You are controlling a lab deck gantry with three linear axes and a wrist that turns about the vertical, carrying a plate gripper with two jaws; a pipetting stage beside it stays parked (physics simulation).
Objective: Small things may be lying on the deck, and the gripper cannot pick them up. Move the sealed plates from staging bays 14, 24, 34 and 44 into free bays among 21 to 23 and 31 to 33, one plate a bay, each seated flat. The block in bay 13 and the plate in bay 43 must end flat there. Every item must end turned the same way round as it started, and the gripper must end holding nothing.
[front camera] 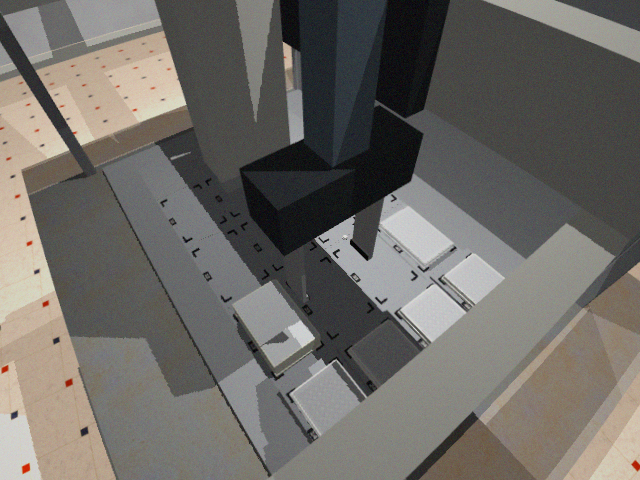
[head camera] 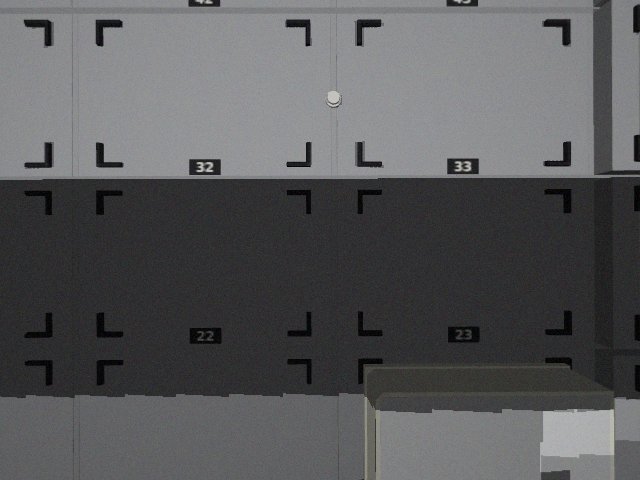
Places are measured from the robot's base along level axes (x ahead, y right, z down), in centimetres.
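Pixels of known places: gripper, fingertip midpoint: (front camera: 330,270); robot's base, origin of the base link: (front camera: 162,203).
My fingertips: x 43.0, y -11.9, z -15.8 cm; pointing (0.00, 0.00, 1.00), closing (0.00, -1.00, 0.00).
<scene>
For each thing: its top centre in the pictures, then the offset to it from my fingertips. "*": a spot on its surface instead.
- staging bay 14, surface spot: (front camera: 328,396) * dx +10.0, dy +7.8, dz +12.8 cm
- bay 24, surface spot: (front camera: 385,352) * dx +10.2, dy -2.9, dz +12.9 cm
- bay 34, surface spot: (front camera: 433,313) * dx +10.2, dy -13.5, dz +12.9 cm
- bay 44, surface spot: (front camera: 473,279) * dx +10.1, dy -23.9, dz +12.9 cm
- plate, middle of its top: (front camera: 416,233) dx -3.8, dy -24.4, dz +14.3 cm
- tall block, middle of its top: (head camera: 495,471) (front camera: 274,319) dx -3.8, dy +7.6, dz +11.6 cm
- small round white thing, middle of its top: (head camera: 333,97) (front camera: 345,236) dx -12.0, dy -13.4, dz +15.3 cm
My gripper (front camera: 333,276) is open, with nothing between its two jaws. It hangs over the deck around bays 23 and 33; its exact height is hard to tell. It does not show in the head view. Sealed plates sit in staging bay 14 (front camera: 328,396), bay 24 (front camera: 385,352), in shadow, bay 34 (front camera: 433,313) and bay 44 (front camera: 473,279); the front rail hides part of them. A plate (front camera: 417,235) lies flat in bay 43. The tall block (front camera: 273,322) (head camera: 465,439) stands flat in bay 13. Bays 22, 23, 32 and 33 hold no plate.
A small round white thing (front camera: 345,237) (head camera: 333,98) lies on the deck between bays 32 and 33. The front rail (front camera: 465,356) crosses before the staging bays. A tall grey column (front camera: 227,103) stands behind the gripper. Shadow covers bays 22 and 23.
</scene>
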